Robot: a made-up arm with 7 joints. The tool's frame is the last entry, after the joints.
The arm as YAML. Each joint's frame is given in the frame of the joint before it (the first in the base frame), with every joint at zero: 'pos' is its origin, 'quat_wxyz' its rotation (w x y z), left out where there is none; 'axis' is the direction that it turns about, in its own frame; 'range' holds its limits. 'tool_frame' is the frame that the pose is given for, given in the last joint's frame.
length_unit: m
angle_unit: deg
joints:
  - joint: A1
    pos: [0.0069, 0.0, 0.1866]
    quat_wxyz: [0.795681, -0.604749, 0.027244, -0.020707]
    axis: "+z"
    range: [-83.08, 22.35]
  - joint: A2
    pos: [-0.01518, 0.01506, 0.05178]
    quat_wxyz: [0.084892, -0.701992, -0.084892, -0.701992]
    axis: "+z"
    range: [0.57, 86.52]
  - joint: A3
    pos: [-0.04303, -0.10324, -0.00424]
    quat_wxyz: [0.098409, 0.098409, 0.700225, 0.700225]
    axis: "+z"
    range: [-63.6, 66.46]
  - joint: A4
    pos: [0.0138, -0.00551, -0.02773]
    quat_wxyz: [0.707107, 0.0, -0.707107, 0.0]
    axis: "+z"
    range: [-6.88, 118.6]
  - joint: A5
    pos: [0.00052, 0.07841, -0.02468]
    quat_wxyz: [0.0, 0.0, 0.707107, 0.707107]
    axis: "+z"
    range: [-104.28, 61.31]
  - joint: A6
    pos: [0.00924, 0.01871, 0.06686]
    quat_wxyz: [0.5, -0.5, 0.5, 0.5]
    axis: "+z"
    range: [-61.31, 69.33]
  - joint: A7
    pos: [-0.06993, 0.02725, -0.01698]
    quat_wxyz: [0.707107, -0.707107, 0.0, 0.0]
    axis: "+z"
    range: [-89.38, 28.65]
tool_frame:
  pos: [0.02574, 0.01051, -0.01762]
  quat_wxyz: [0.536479, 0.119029, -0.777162, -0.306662]
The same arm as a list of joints. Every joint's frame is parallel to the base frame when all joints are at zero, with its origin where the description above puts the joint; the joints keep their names.
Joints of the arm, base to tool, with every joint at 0 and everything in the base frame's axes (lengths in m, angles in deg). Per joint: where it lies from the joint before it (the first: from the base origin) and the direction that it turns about. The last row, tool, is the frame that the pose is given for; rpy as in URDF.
A1: xyz 0.0069 0 0.1866 axis 0.068403 0.961235 0.26711
A2: xyz -0.0116 0.0548 -0.0004 axis 0.968889 -0.0002 -0.247497
A3: xyz -0.0316 -0.0129 -0.1066 axis 0.247497 -0.0001 0.968889
A4: xyz -0.0122 -0.0138 -0.0255 axis 0.0002 1 0
A5: xyz 0.0761 -0.0247 -0.0189 axis 0.968889 -0.0002 -0.247497
A6: xyz 0.0625 0.0187 -0.0255 axis 0.0002 1 0
A7: xyz 0.0745 -0.017 0.0091 axis 0.247497 -0.0001 0.968889
tool: xyz -0.0293 -0.0105 -0.0107 rpy 126.12 -39.73 41.93
Joint limits (deg, base to tool): -83.08..22.35 0.57..86.52 -63.6..66.46 -6.88..118.6 -104.28..61.31 -61.31..69.33 -89.38..28.65

